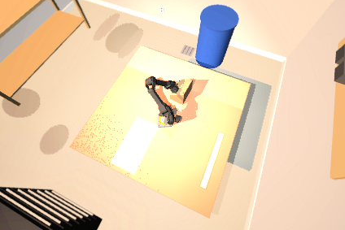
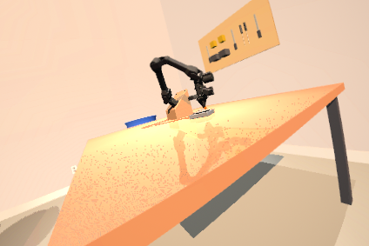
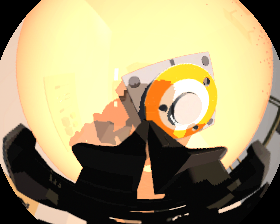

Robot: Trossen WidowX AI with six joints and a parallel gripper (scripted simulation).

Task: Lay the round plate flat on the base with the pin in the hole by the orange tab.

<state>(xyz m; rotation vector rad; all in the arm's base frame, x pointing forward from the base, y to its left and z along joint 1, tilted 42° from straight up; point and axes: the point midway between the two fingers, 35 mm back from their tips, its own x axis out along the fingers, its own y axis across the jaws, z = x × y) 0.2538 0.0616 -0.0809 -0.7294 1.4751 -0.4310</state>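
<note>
The grey square base is 4 cm to the right of my gripper tip, 3 cm ahead of it and 2 cm below it.
</note>
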